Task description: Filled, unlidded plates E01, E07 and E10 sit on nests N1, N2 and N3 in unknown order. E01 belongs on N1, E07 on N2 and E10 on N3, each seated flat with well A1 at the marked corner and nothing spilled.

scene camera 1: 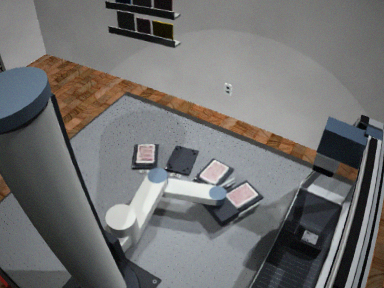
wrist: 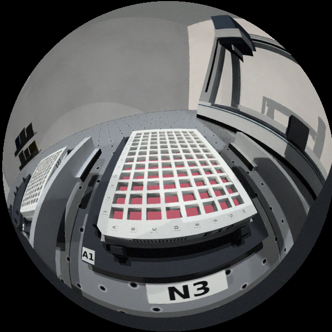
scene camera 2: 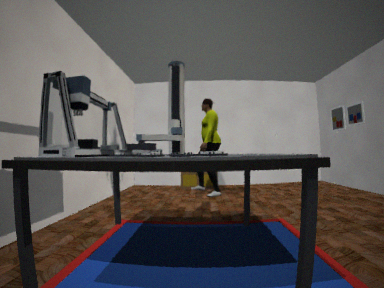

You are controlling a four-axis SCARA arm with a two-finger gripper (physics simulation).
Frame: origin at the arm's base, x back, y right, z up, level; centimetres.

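Seen in the pictures: gripper, fingertip midpoint: [scene camera 1: 245, 191] [scene camera 2: 122, 151].
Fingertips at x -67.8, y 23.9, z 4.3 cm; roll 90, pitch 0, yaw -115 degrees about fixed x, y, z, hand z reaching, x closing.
Pixels of each thing's top centre, then the offset from my fingertips to it. "*": a spot on its surface instead.
- Plate E10, top centre: [scene camera 1: 241, 194] dz -0.4, dx +2.2, dy -1.0 cm
- Plate E07, top centre: [scene camera 1: 214, 171] dz -0.4, dx -3.6, dy -17.8 cm
- third filled plate, top centre: [scene camera 1: 145, 153] dz -0.4, dx +3.6, dy -52.1 cm
- far-left nest, surface spot: [scene camera 1: 136, 163] * dz -1.2, dx +10.8, dy -52.2 cm
Plate E10 [wrist: 170, 182] [scene camera 1: 242, 194], white with red-filled wells, looks seated flat on nest N3 [wrist: 167, 266], well A1 at the A1-marked corner; no spill shows. My gripper [wrist: 167, 137] is open, its fingers either side of E10 with gaps between; its tips are hidden under the arm in scene camera 1. Plate E07 [wrist: 42, 181] [scene camera 1: 215, 171] sits on the neighbouring nest, partly behind the left finger in the wrist view. A third filled plate [scene camera 1: 146, 153] sits on the far-left nest [scene camera 1: 135, 163]; its label is unreadable. Scene camera 2 shows no plate labels.
A dark, plateless nest [scene camera 1: 182, 160] lies between the far-left plate and E07. A black block [scene camera 1: 222, 214] adjoins N3 under the arm's end [scene camera 1: 217, 195]. A railed machine [scene camera 1: 341, 142] [scene camera 2: 79, 90] stands beyond N3. A person in yellow [scene camera 2: 210, 124] is behind the table [scene camera 2: 250, 162].
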